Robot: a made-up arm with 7 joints.
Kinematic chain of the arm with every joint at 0, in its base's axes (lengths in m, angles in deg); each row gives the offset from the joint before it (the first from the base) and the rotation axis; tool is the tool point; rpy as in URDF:
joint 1: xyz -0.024 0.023 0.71 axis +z
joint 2: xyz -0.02 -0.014 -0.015 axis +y
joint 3: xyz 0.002 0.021 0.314 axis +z
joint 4: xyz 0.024 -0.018 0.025 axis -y
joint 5: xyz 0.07 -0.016 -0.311 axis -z
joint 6: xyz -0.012 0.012 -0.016 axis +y
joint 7: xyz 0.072 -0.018 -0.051 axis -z
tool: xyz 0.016 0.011 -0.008 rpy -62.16 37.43 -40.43
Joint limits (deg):
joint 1: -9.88..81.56
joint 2: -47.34..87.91
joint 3: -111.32..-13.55
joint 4: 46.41..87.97
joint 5: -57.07..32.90
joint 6: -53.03..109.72
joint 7: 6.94..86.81
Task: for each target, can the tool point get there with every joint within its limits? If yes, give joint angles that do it. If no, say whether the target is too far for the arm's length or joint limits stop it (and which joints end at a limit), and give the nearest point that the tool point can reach.
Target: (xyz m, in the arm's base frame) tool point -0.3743 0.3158 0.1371
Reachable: no: joint limits stop it (at a limit: joint 1, joint 2, joint 3, joint 5, joint 7) | nearest point 0.0501 0.2645 0.3214 | short by 0.466 m
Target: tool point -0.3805 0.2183 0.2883
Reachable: no: joint limits stop it (at a limit: joint 1, joint 2, joint 3, joint 4, joint 5, joint 7) | nearest point 0.0316 0.2067 0.3534 | short by 0.417 m
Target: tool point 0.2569 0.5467 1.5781
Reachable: no: too far | nearest point 0.1484 0.3207 1.2130 | short by 0.443 m
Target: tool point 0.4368 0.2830 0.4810
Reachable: yes | joints 68.27 76.43 -42.79 78.16 -11.50 23.17 63.39
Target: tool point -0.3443 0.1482 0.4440
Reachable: no: joint limits stop it (at a limit: joint 1, joint 2, joint 3, joint 4, joint 6, joint 7) | nearest point -0.2964 -0.1781 0.5898 | short by 0.361 m
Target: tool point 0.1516 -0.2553 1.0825
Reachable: yes | joints 33.16 -31.57 -49.56 61.18 11.48 -30.09 23.77
